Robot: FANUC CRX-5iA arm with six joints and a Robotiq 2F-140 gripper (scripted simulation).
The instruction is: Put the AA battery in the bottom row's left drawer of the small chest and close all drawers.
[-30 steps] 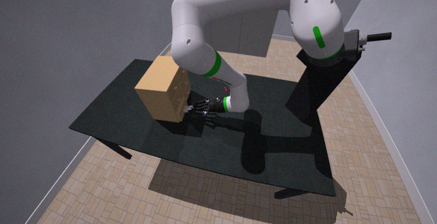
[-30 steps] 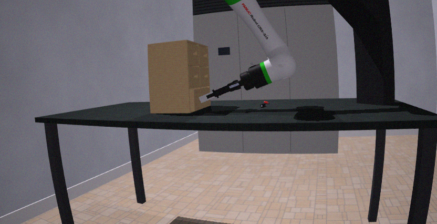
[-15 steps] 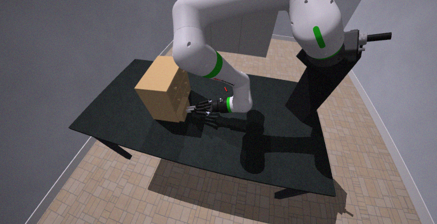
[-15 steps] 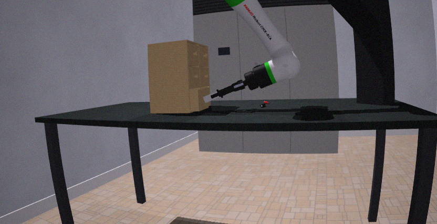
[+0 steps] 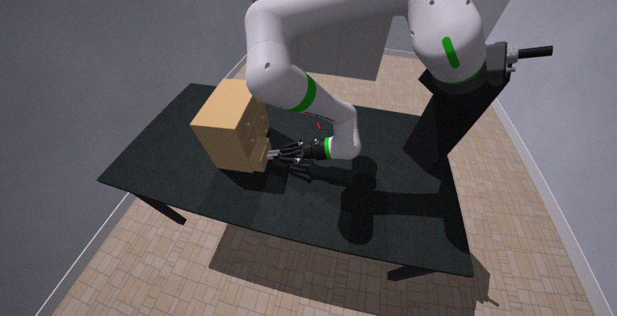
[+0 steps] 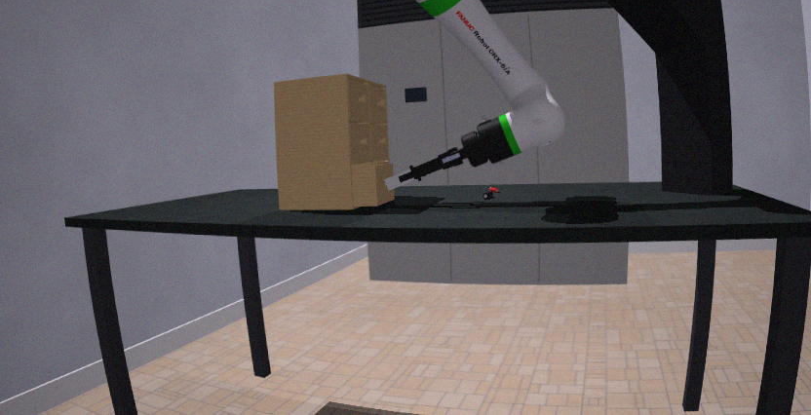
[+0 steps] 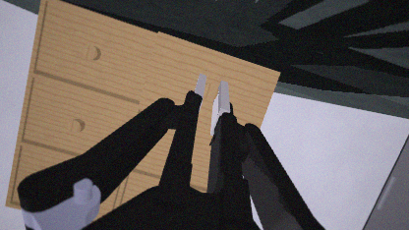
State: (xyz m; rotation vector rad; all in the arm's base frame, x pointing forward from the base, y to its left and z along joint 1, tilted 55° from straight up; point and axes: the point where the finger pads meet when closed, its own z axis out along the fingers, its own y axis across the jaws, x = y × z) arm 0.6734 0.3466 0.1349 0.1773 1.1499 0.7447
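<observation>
Now: hand 19 cm to the left of the black AA battery, 10 cm past it and 5 cm above it. The rest, counted from my hand: small red object: 33 cm to the right, 5 cm below, 3 cm behind.
</observation>
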